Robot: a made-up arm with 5 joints.
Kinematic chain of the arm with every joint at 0, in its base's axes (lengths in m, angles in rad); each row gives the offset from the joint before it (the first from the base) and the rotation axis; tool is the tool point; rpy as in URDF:
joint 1: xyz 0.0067 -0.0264 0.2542 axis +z
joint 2: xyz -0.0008 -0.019 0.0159 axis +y
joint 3: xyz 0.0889 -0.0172 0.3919 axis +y
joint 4: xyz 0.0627 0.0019 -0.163 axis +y
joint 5: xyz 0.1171 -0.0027 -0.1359 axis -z
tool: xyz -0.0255 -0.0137 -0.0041 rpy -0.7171 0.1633 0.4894
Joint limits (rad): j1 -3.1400..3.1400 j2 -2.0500..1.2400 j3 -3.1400..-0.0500 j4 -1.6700..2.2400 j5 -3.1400..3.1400
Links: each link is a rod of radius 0.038 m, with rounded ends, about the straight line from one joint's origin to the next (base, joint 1, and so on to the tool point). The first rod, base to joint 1, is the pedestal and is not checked.
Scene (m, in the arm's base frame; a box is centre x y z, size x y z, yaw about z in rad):
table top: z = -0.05
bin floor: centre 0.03 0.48 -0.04 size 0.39 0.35 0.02 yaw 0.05
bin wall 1: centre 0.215 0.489 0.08 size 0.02 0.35 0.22 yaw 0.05
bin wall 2: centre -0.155 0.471 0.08 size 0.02 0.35 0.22 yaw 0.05
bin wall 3: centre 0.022 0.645 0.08 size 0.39 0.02 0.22 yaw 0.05
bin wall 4: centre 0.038 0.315 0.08 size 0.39 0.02 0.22 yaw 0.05
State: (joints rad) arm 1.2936 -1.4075 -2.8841 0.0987 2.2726
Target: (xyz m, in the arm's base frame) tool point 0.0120 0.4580 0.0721
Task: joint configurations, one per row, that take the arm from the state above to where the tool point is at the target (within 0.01 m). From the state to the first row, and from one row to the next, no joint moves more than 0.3 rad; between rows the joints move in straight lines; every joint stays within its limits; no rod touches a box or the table.
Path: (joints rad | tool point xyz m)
1: 1.3251 -1.1391 -2.6989 0.1841 2.2689 | -0.1425 -0.6571 0.6614
2: 1.3567 -0.8707 -2.5137 0.2695 2.2652 | -0.0831 -0.4801 0.8770
3: 1.3882 -0.6023 -2.3285 0.3549 2.2614 | -0.0221 -0.2299 0.9999
4: 1.4197 -0.3339 -2.1434 0.4403 2.2577 | 0.0266 0.0472 1.0090
5: 1.4513 -0.0655 -1.9582 0.5257 2.2540 | 0.0545 0.3002 0.9067
6: 1.4828 0.2029 -1.7730 0.6111 2.2503 | 0.0603 0.4841 0.7185
7: 1.5143 0.4713 -1.5878 0.6965 2.2465 | 0.0491 0.5713 0.4858
8: 1.5459 0.7397 -1.4026 0.7818 2.2428 | 0.0297 0.5568 0.2563
9: 1.5774 1.0081 -1.2174 0.8672 2.2391 | 0.0120 0.4580 0.0721

